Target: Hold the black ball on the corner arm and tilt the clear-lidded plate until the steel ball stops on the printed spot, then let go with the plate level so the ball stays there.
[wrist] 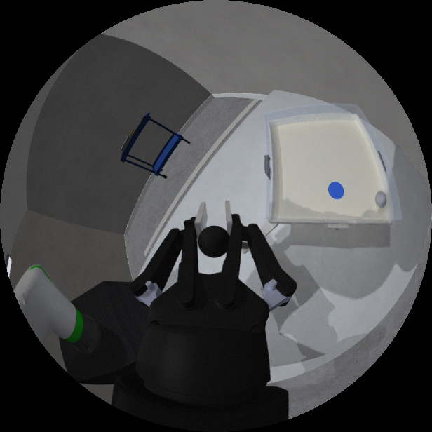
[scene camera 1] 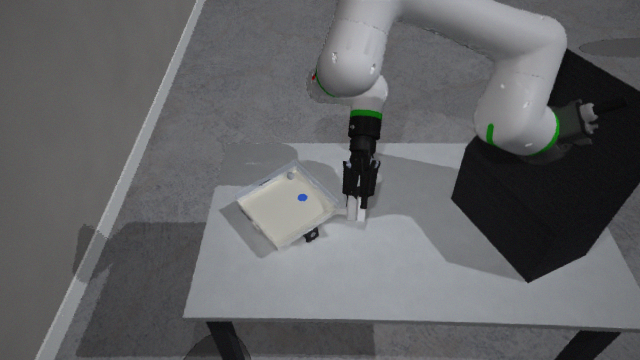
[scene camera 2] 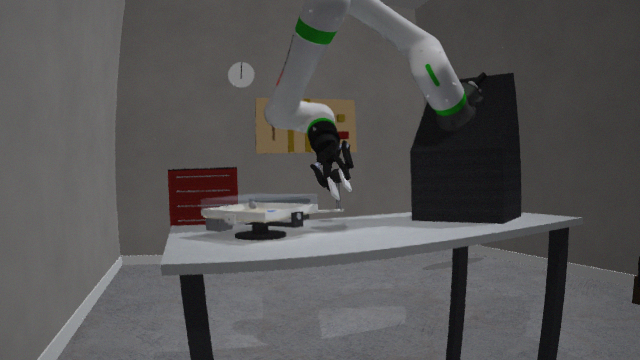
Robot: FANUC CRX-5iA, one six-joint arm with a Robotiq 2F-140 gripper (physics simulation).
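The black ball (wrist: 213, 241) sits between the fingers of my gripper (scene camera 1: 356, 207) (scene camera 2: 340, 185) (wrist: 215, 209), which is shut on it above the end of the corner arm (scene camera 1: 340, 211) (scene camera 2: 330, 210). The cream plate (scene camera 1: 270, 215) (scene camera 2: 240, 214) (wrist: 315, 150) with its clear lid stands on a black pivot foot (scene camera 2: 260, 234) and looks slightly tilted. The steel ball (scene camera 1: 290, 175) (scene camera 2: 252, 204) (wrist: 381, 199) lies close to the plate's wall near a corner, apart from the blue printed spot (scene camera 1: 302, 197) (scene camera 2: 271, 211) (wrist: 336, 190). The fingers hide part of the black ball in the scene views.
The plate's stand is on a light grey table (scene camera 1: 400, 290) (scene camera 2: 375, 245). A large black block (scene camera 1: 540, 200) (scene camera 2: 465, 185) (wrist: 107, 320) stands at the right of the table in the scene views, with another white arm part (scene camera 1: 520, 115) (scene camera 2: 435, 75) (wrist: 50, 305) beside it.
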